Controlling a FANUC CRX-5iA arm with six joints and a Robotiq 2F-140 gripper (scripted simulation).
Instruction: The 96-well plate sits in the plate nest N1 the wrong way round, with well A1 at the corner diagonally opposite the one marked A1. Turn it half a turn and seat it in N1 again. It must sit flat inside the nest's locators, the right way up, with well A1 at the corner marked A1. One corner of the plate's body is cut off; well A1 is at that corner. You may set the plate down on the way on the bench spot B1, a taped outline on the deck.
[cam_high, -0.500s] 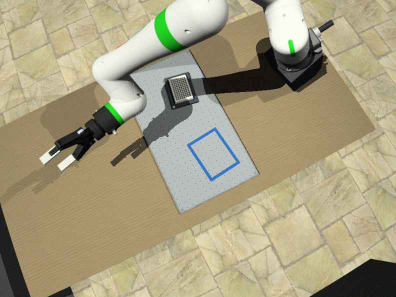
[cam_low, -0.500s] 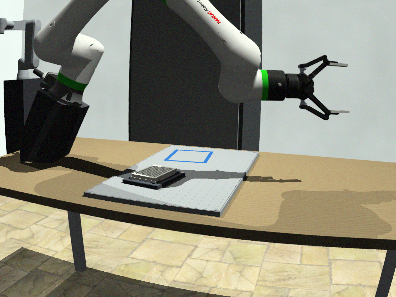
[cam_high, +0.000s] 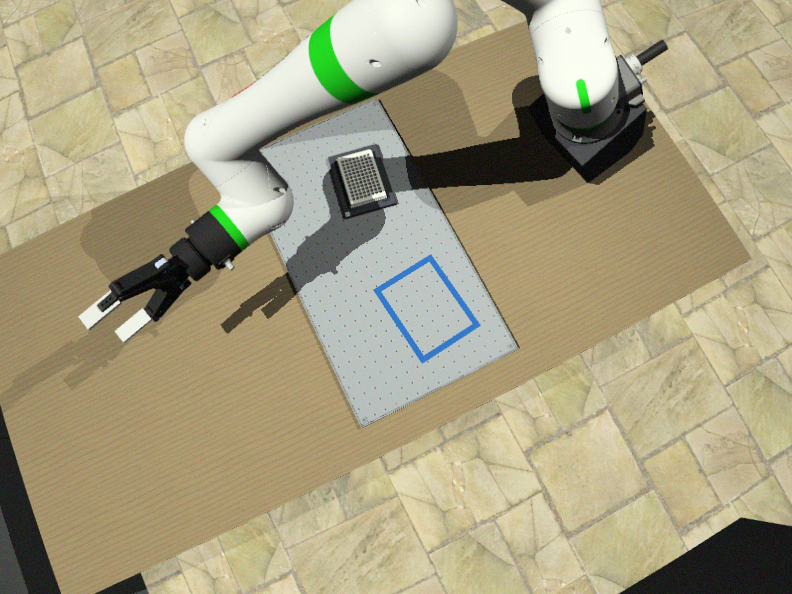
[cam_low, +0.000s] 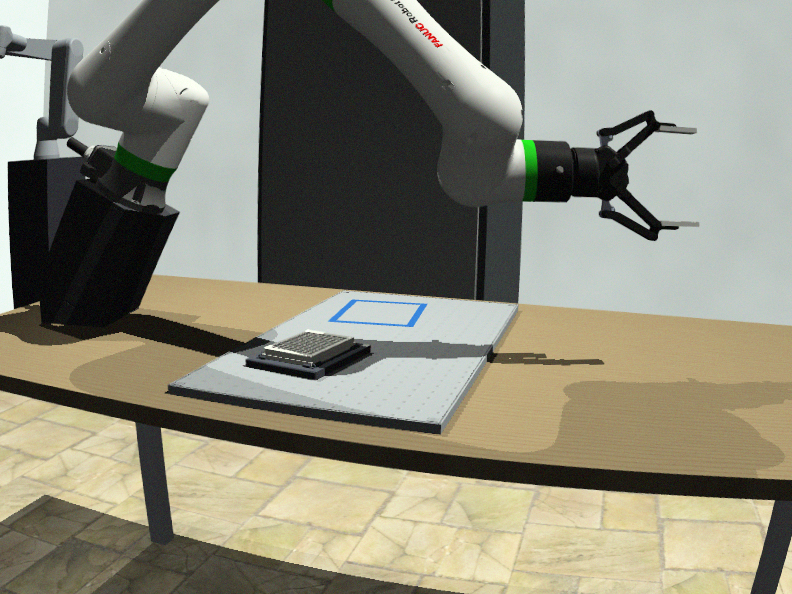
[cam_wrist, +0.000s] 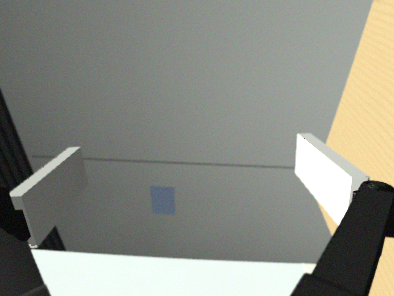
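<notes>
My gripper is now 55 cm past the white 96-well plate, 19 cm to the left of it and 27 cm above it. Round my hand: dark plate nest N1: 55 cm behind, 19 cm to the right, 29 cm below; then A1 label: 48 cm behind, 13 cm to the right, 28 cm below.
</notes>
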